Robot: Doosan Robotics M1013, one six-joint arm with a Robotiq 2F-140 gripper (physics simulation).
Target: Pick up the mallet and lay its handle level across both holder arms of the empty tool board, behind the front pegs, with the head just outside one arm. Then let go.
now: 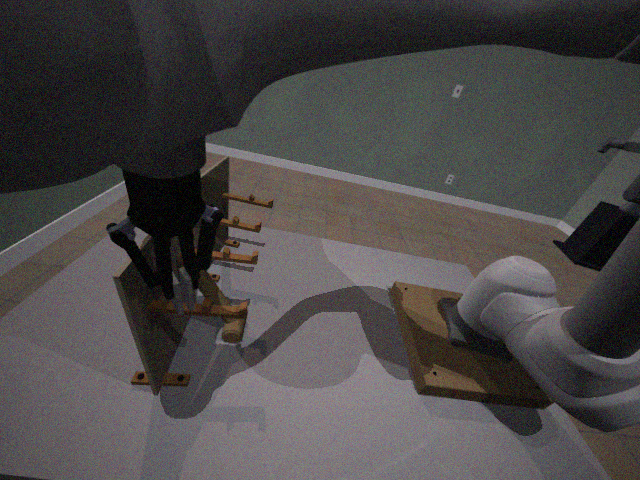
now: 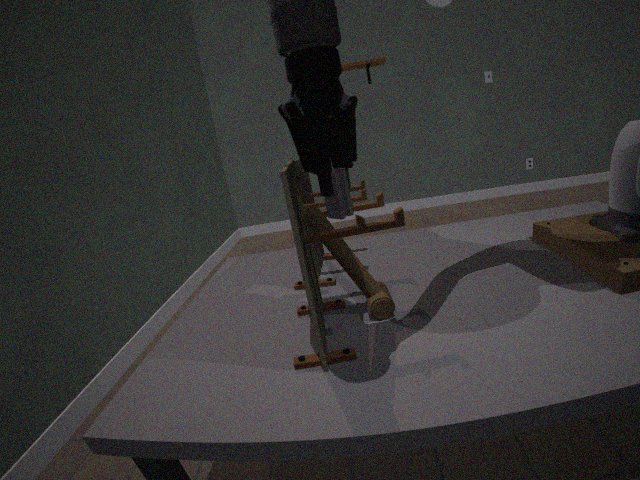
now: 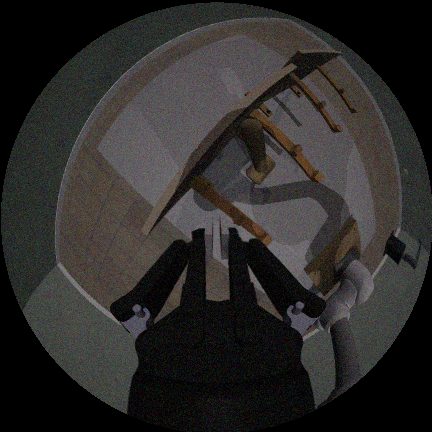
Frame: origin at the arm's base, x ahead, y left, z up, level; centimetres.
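Where they show: gripper, fingertip midpoint: point(image 1: 183, 306) point(image 2: 340, 216) point(image 3: 215, 221); arm's base, link origin: point(image 1: 472, 329) point(image 2: 638, 227) point(image 3: 343, 265).
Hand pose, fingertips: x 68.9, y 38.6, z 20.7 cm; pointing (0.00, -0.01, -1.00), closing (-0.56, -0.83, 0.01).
Each offset is from my fingertips to the centre of the thing. "*": to the spot under its first point.
The wooden mallet leans at a slant between the two holder arms of the near tool board @[dx +4.1, dy -8.9, dz -8.6 cm] point(image 1: 147, 330) point(image 2: 296, 206) point(image 3: 192, 162). Its head @[* dx -2.8, dy -11.7, dz -20.4 cm] point(image 1: 233, 330) point(image 2: 381, 305) point(image 3: 261, 171) is low, in front of the board, and its handle @[* dx +3.7, dy -12.5, dz -8.8 cm] point(image 1: 209, 286) point(image 2: 347, 258) point(image 3: 256, 141) rises back toward the board's face. The near holder arm point(image 1: 199, 308) point(image 2: 374, 226) point(image 3: 232, 210) and the other holder arm point(image 1: 235, 256) point(image 2: 369, 204) point(image 3: 290, 145) stick out level, with pegs. My gripper point(image 1: 186, 297) point(image 2: 339, 204) point(image 3: 215, 221) is shut, with no mallet between the fingers. It points down in front of the board, by the near arm.
A second board @[dx +13.2, dy -38.8, dz -9.3 cm] point(image 1: 219, 178) point(image 3: 312, 62) with its own holder arms point(image 1: 248, 199) point(image 3: 340, 90) stands beyond the near one. The white robot base joint point(image 1: 509, 289) point(image 3: 357, 280) stands on a thick wooden block point(image 1: 413, 330) point(image 2: 573, 253) at the right. The near board's foot @[dx +6.6, dy +1.8, dz -24.9 cm] point(image 1: 175, 379) point(image 2: 341, 355) rests on the table.
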